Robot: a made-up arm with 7 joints. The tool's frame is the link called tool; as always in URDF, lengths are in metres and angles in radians. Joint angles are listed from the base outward. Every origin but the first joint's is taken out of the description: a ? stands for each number. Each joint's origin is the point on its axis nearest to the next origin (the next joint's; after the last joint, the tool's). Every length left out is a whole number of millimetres.
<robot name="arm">
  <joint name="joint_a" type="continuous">
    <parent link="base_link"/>
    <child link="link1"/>
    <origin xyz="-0.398 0.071 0.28" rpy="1.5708 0 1.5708"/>
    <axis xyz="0 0 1"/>
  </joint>
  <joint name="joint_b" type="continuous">
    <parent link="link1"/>
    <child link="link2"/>
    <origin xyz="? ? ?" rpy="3.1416 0 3.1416"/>
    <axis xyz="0 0 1"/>
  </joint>
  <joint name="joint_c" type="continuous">
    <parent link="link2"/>
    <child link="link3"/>
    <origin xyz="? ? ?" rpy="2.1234 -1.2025 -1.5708"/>
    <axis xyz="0 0 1"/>
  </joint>
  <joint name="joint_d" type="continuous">
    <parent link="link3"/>
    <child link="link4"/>
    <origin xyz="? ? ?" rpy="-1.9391 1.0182 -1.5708"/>
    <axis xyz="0 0 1"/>
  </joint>
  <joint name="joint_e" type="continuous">
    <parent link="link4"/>
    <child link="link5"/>
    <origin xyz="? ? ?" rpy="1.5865 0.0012 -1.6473"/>
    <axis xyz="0 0 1"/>
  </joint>
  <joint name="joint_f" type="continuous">
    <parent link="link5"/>
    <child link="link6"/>
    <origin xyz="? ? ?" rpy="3.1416 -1.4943 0"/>
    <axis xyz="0 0 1"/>
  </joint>
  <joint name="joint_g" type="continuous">
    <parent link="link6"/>
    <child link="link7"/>
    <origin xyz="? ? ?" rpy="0.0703 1.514 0"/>
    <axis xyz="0 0 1"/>
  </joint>
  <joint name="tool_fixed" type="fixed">
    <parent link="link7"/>
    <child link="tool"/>
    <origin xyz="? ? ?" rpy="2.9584 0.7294 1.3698"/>
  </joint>
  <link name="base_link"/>
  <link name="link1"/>
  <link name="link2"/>
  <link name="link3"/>
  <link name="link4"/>
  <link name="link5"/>
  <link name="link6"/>
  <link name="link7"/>
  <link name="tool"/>
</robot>
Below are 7 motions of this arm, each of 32 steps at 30 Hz.
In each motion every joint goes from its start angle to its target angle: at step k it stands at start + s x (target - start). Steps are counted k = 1, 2, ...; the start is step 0. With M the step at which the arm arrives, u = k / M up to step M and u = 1 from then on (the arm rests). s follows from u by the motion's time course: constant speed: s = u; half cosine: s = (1 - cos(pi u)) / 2; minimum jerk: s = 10 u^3 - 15 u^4 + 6 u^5.
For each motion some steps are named. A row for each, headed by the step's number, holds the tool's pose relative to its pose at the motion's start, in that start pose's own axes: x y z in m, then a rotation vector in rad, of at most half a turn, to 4 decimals.
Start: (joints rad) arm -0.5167 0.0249 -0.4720 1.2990 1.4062 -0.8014 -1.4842
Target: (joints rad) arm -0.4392 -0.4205 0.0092 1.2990 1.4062 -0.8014 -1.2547
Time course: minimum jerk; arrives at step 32
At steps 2, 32:
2: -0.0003 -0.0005 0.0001 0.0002 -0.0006 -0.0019
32: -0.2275 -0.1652 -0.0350 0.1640 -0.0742 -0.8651

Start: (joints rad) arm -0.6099 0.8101 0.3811 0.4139 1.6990 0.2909 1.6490
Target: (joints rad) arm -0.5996 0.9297 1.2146 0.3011 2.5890 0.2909 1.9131
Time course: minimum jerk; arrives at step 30
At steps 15, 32:
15: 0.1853 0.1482 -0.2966 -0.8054 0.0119 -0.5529
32: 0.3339 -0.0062 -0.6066 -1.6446 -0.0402 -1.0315

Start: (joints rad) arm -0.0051 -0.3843 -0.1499 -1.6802 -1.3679 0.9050 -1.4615
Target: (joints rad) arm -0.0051 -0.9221 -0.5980 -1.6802 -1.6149 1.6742 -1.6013
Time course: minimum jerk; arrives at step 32
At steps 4, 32:
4: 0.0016 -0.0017 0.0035 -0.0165 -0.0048 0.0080
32: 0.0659 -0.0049 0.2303 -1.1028 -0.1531 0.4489

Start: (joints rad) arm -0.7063 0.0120 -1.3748 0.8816 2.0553 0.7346 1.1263
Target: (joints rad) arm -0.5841 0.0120 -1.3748 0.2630 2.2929 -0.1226 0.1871
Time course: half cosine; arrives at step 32
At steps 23, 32:
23: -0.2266 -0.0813 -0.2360 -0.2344 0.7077 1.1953
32: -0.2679 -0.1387 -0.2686 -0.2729 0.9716 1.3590

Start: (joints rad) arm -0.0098 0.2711 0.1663 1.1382 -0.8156 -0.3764 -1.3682
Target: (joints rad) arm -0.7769 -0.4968 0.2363 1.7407 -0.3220 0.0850 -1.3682
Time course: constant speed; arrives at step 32
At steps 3, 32:
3: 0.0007 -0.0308 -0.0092 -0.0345 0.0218 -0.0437
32: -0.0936 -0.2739 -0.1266 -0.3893 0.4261 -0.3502

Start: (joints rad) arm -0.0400 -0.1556 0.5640 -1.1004 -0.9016 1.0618 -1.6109
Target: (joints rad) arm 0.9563 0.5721 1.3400 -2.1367 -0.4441 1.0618 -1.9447
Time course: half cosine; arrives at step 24
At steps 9, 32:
9: -0.0199 -0.1277 0.0434 -0.3819 0.1651 0.2351
32: 0.0062 -0.2182 0.2855 -1.1883 0.3062 0.7009

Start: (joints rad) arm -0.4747 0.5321 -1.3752 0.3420 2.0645 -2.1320 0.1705
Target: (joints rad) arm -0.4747 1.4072 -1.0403 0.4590 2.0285 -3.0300 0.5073
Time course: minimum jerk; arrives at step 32
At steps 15, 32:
15: 0.0184 -0.0742 0.0279 0.0991 0.1969 -0.2820
32: -0.0182 -0.1380 0.0605 0.2731 0.3805 -0.4764

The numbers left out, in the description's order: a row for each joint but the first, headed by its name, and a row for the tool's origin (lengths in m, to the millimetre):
joint_b: -0.093 0.26 0
joint_c: -0.025 0.01 0
joint_d: 0.014 -0.021 0
joint_e: -0.019 -0.038 0
joint_f: -0.327 -0.16 0
joint_g: -0.048 0.121 0
tool: 0.018 0.005 0

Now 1 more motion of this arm.
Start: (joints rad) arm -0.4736 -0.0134 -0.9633 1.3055 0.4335 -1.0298 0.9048
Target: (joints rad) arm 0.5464 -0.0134 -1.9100 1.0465 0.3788 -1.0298 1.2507
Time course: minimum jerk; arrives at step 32
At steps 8, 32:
8: -0.0058 -0.0550 0.0253 0.1106 -0.0364 -0.0220
32: -0.1599 -0.5253 -0.0883 0.9262 -0.3259 -0.5659

